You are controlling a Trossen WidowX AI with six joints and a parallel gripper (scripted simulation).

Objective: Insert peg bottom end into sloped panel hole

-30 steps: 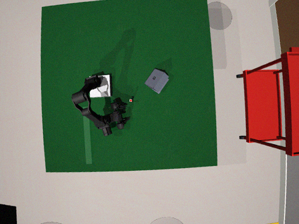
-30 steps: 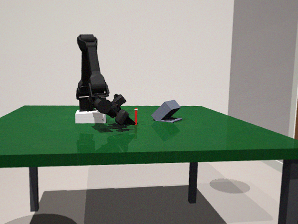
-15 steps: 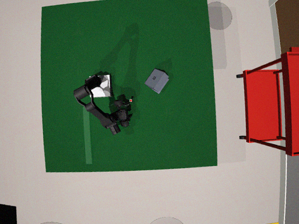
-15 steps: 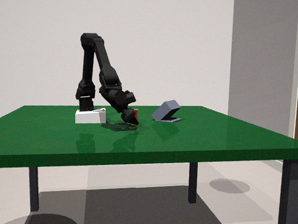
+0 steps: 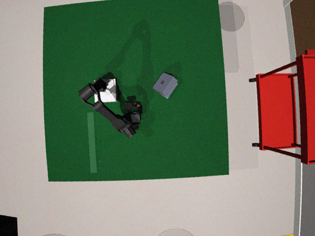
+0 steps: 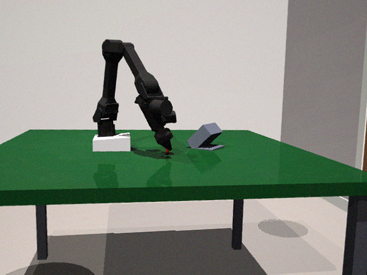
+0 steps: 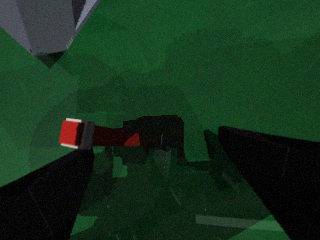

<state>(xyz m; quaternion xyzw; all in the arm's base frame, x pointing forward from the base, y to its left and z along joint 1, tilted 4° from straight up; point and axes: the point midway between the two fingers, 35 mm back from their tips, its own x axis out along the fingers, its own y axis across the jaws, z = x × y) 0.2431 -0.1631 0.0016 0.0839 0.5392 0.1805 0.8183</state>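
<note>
My gripper tip is 3 cm to the right of the red square peg and 2 cm below it. The rest, counted from my gripper tip: grey sloped panel (19 cm to the left, 17 cm ahead, 1 cm above).
</note>
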